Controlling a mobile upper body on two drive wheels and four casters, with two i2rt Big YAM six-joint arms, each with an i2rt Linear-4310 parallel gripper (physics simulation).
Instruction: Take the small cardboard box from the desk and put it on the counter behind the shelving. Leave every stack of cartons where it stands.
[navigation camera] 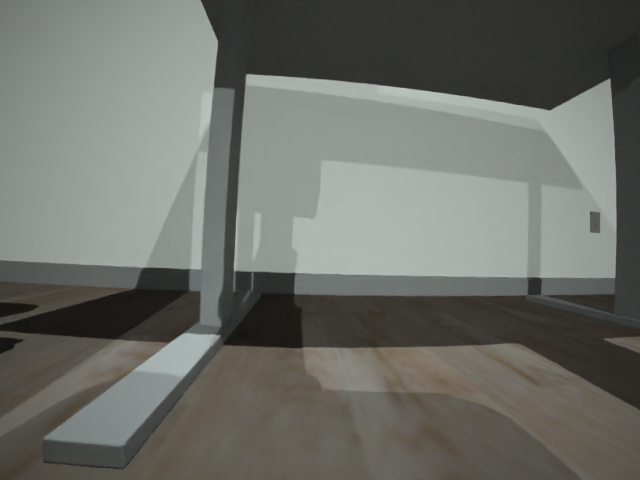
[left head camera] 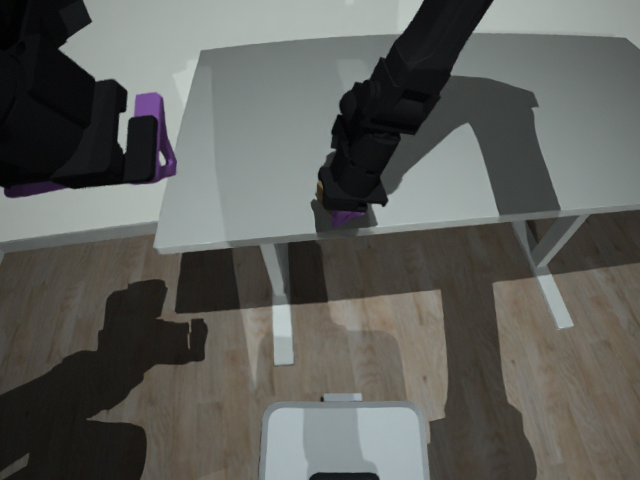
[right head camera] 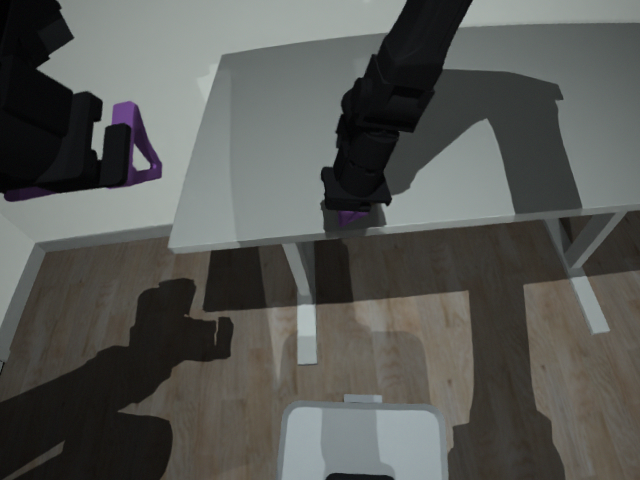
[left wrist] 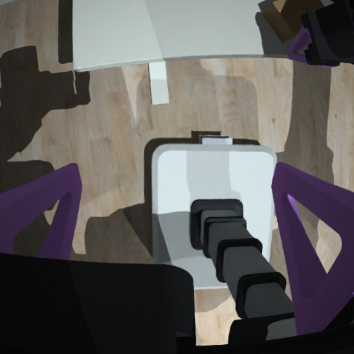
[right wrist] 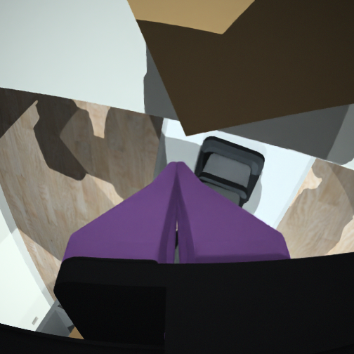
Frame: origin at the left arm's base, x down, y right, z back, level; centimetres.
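Seen in the pictures: left gripper, fingertip midpoint: (left head camera: pixel 129 172) (right head camera: pixel 121 176); right gripper, fingertip midpoint: (left head camera: pixel 333 224) (right head camera: pixel 340 224).
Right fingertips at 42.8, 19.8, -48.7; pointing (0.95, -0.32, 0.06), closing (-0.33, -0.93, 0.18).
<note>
A point is followed by its place in that frame, as x, y, z.
The small cardboard box (left head camera: pixel 320 191) @(42.3, 17.5, -55.8) (left wrist: pixel 286 21) (right wrist: pixel 250 70) is near the desk's (left head camera: pixel 258 129) @(46.0, 2.6, -79.3) (right head camera: pixel 273 129) @(46.0, 2.6, -79.8) (left wrist: pixel 115 35) (right wrist: pixel 65 50) front edge. It is mostly behind the right gripper in the left head camera, hidden in the right head camera, and large at the top of the right wrist view. My right gripper (left head camera: pixel 339 222) @(42.8, 19.8, -48.7) (right head camera: pixel 345 221) @(42.8, 19.8, -48.7) (right wrist: pixel 176 173) is shut and empty, its fingertips together beside the box, low at the desk's front edge. My left gripper (left head camera: pixel 90 180) (right head camera: pixel 85 183) (left wrist: pixel 176 173) is open and empty, off the desk's left end. Counter, shelving and carton stacks cannot be made out.
The robot's white base (left head camera: pixel 284 439) @(115.0, 4.1, -20.0) (right head camera: pixel 305 439) @(115.0, 5.0, -19.7) (left wrist: pixel 172 175) is in front of the desk. A desk leg (left head camera: pixel 282 330) (right head camera: pixel 307 330) (navigation camera: pixel 217 206) @(111.7, -3.0, -81.6) with a long foot stands near it, another (left head camera: pixel 555 299) (right head camera: pixel 589 299) farther right. A wall (navigation camera: pixel 413 222) @(107.6, 61.0, -136.7) stands behind the desk.
</note>
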